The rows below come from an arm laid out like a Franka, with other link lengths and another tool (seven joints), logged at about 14 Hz.
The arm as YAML. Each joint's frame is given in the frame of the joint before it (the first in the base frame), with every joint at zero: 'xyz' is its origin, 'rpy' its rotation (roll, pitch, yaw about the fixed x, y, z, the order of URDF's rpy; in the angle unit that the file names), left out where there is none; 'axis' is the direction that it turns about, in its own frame. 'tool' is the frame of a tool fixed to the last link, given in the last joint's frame.
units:
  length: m
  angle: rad
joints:
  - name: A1
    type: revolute
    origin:
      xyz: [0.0, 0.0, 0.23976]
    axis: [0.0, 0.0, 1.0]
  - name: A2
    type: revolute
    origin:
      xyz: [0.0, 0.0, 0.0]
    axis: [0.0, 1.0, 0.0]
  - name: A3
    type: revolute
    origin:
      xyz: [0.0, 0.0, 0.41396]
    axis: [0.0, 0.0, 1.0]
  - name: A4
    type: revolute
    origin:
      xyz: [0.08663, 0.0, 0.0]
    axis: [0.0, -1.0, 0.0]
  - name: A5
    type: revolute
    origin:
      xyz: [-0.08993, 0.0, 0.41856]
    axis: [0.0, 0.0, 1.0]
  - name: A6
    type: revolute
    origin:
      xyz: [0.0, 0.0, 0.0]
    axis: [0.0, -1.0, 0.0]
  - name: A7
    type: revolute
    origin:
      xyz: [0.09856, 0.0, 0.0]
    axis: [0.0, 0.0, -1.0]
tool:
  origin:
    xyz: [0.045, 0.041, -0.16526]
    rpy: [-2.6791, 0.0, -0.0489]
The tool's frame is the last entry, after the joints.
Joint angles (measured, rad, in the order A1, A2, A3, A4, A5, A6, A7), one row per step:
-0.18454, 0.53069, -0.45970, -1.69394, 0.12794, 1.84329, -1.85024
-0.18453, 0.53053, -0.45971, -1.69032, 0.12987, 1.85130, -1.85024
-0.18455, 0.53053, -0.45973, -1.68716, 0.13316, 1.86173, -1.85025
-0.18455, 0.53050, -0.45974, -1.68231, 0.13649, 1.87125, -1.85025
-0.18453, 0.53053, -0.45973, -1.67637, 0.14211, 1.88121, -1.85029
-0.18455, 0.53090, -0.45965, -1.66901, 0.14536, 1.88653, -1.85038
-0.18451, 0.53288, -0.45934, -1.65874, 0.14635, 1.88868, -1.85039
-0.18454, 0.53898, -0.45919, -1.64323, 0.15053, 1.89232, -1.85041
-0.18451, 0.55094, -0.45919, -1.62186, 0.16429, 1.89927, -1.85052
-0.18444, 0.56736, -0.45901, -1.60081, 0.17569, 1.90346, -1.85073
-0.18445, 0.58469, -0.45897, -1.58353, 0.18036, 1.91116, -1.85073
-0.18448, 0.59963, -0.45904, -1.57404, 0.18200, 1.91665, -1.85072
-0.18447, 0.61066, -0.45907, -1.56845, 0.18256, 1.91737, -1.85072
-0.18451, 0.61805, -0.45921, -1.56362, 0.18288, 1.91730, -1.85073
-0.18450, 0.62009, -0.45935, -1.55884, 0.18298, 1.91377, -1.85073
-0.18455, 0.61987, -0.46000, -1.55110, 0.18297, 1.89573, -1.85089
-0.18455, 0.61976, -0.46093, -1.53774, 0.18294, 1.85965, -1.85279
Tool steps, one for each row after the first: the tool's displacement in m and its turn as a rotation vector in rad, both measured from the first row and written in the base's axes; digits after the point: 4 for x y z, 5 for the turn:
0.0025, -0.0010, 0.0014, -0.00570, -0.01045, 0.00070
0.0052, -0.0022, 0.0026, -0.01177, -0.02303, 0.00079
0.0084, -0.0034, 0.0045, -0.01818, -0.03631, 0.00112
0.0123, -0.0045, 0.0069, -0.02401, -0.05205, 0.00052
0.0157, -0.0054, 0.0096, -0.02910, -0.06366, 0.00112
0.0194, -0.0064, 0.0123, -0.03476, -0.07234, 0.00350
0.0252, -0.0078, 0.0146, -0.04146, -0.08418, 0.00534
0.0342, -0.0091, 0.0157, -0.04632, -0.10300, 0.00377
0.0425, -0.0101, 0.0135, -0.04967, -0.11375, 0.00364
0.0493, -0.0118, 0.0091, -0.05723, -0.11950, 0.00647
0.0530, -0.0130, 0.0030, -0.06172, -0.11780, 0.00873
0.0547, -0.0134, -0.0022, -0.06262, -0.11242, 0.01013
0.0561, -0.0138, -0.0053, -0.06354, -0.10923, 0.01120
0.0571, -0.0139, -0.0048, -0.06346, -0.10842, 0.01193
0.0569, -0.0130, -0.0017, -0.05678, -0.10077, 0.01152
0.0558, -0.0107, 0.0036, -0.04163, -0.08357, 0.01207

